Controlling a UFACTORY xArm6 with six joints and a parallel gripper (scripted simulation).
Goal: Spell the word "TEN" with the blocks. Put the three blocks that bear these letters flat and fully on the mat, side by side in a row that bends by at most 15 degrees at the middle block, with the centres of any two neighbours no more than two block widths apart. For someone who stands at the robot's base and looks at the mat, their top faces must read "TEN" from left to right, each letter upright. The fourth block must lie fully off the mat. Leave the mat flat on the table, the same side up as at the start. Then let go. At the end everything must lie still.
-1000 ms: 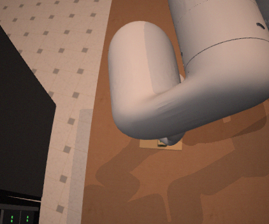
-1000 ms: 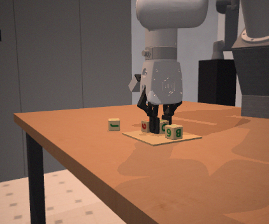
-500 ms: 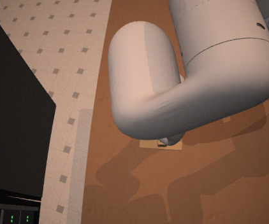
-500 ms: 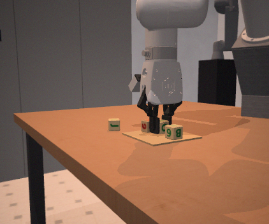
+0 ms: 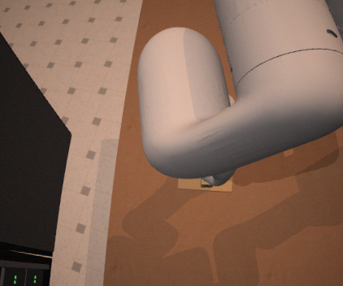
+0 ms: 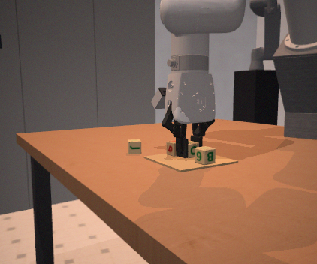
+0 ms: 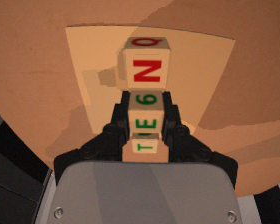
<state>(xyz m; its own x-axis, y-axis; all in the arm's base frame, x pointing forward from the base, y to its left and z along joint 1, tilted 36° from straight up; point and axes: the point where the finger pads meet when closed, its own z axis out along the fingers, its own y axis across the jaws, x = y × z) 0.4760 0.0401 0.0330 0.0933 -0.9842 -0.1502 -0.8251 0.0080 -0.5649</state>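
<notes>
My gripper is now 10 mm above the E block. From my hand the other things lie so: tan mat 30 mm below; then X block 130 mm to the right, 70 mm ahead, 20 mm below; then T block 50 mm to the left, 10 mm below, 10 mm behind.
</notes>
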